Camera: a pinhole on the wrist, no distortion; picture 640 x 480 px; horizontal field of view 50.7 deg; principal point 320.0 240.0 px. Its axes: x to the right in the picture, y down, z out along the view. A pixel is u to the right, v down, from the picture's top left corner.
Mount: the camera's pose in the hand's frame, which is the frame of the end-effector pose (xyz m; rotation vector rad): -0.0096 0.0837 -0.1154 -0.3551 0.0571 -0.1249
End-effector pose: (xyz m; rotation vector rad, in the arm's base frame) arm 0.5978 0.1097 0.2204 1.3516 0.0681 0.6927
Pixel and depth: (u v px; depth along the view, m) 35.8 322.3 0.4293
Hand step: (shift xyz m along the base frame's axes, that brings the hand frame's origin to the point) -0.1285 -0.2959 0.2925
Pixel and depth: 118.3 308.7 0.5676
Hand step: -0.0772 -0.3927 0.3778
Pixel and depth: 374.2 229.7 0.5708
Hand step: 0.1332 -0.3123 0.3718
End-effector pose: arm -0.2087 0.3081 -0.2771 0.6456 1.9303 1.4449
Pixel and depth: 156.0 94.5 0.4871
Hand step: 0.3504 0.2232 0.1072
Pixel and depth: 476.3 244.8 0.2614
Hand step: 0.0469 0.1787 0.1219
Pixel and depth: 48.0 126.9 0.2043
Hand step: 0.1217 0.0397 0.1253
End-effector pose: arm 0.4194 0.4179 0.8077 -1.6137 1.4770 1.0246
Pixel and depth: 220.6 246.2 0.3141
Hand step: -0.2163 0.1550 -0.0480
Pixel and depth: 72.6 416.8 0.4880
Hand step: -0.4231 0.2925 -0.0061
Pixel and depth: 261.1 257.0 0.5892
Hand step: -0.3441 0.3647 -0.1727
